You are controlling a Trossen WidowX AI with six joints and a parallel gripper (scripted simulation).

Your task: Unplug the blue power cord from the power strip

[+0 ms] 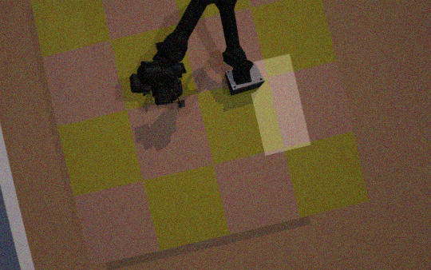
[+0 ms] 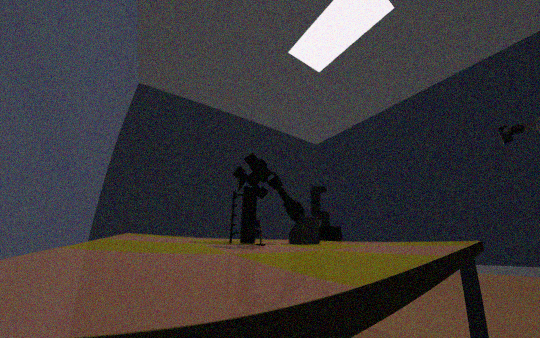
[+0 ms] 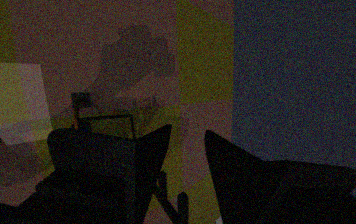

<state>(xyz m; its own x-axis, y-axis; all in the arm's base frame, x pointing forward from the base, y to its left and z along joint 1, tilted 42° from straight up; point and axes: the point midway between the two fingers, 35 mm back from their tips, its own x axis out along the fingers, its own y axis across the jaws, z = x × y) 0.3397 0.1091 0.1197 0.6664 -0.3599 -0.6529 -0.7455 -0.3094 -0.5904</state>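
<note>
Right now my gripper tip is 120 mm above the blue plug, 90 mm past it and 50 mm to the left of it.
</note>
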